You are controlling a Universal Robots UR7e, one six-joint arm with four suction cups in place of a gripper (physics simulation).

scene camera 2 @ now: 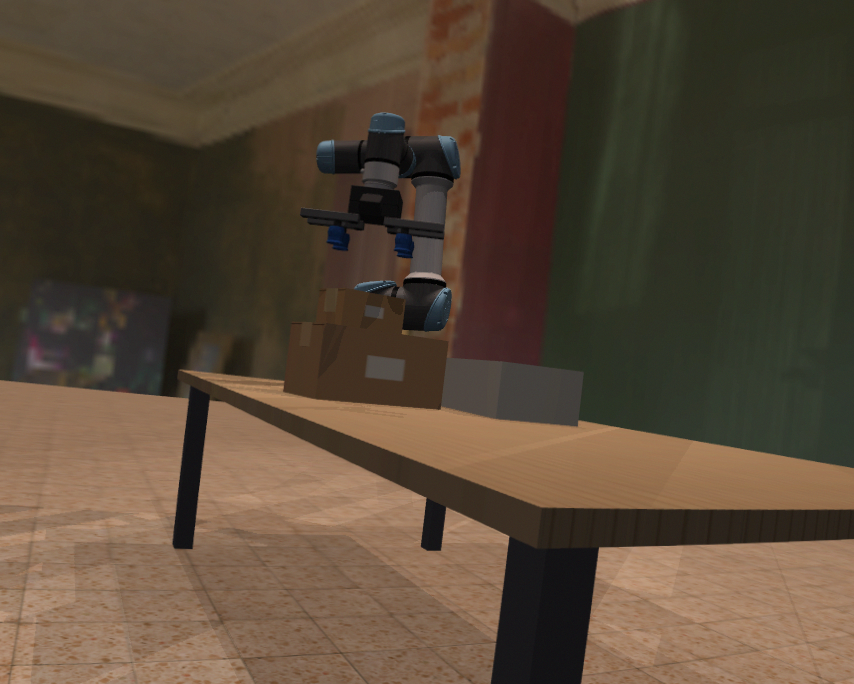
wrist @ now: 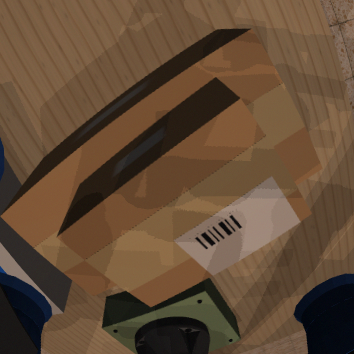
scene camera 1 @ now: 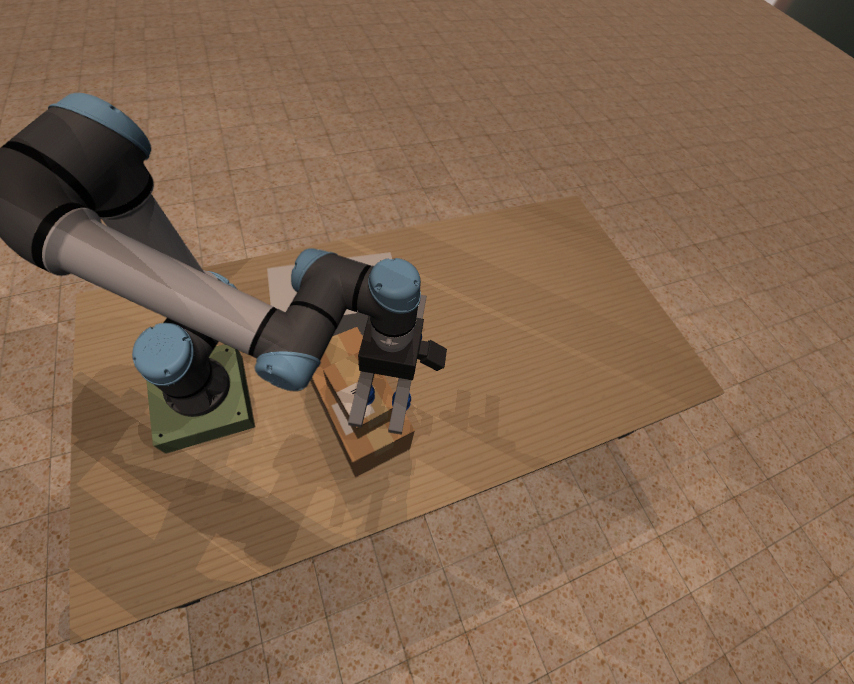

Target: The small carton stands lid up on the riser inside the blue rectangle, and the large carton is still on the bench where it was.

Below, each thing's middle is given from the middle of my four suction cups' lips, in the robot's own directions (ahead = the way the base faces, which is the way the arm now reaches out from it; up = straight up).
Scene:
Right now the small carton (scene camera 1: pixel 342 377) is 6 cm behind my suction cup, 1 cm to the left of it and 14 cm below it. Round my suction cup: large carton (scene camera 2: pixel 325 361) (7 cm behind, 4 cm to the left, 25 cm below); grey riser (scene camera 2: pixel 501 390) (7 cm behind, 38 cm to the left, 27 cm below).

